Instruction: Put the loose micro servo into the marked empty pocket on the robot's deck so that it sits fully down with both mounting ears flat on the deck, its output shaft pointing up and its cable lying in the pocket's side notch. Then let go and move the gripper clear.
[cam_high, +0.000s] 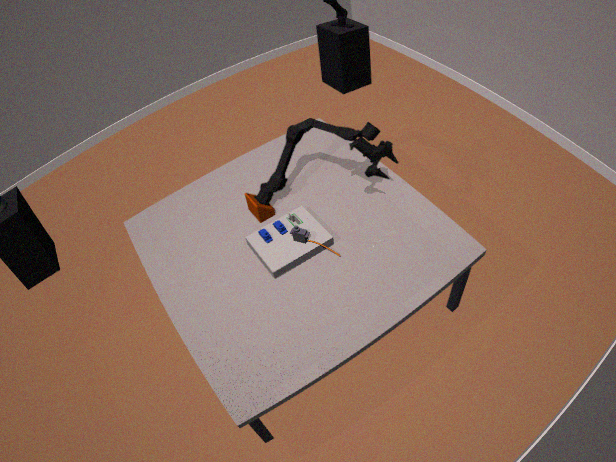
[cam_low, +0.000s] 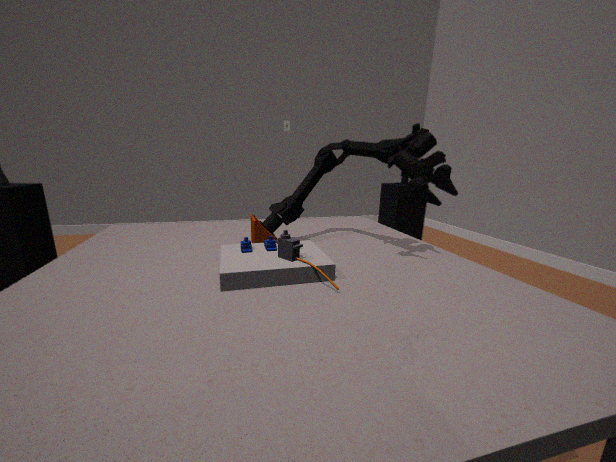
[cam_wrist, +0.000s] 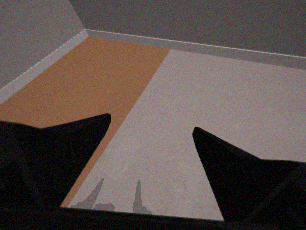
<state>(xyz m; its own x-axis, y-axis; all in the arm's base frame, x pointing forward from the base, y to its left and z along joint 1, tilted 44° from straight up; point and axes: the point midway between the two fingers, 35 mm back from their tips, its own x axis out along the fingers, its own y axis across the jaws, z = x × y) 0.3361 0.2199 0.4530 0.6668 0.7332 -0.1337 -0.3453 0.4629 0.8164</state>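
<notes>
My gripper tip is 50 cm to the left of the white deck, 19 cm above it and 6 cm past it.
</notes>
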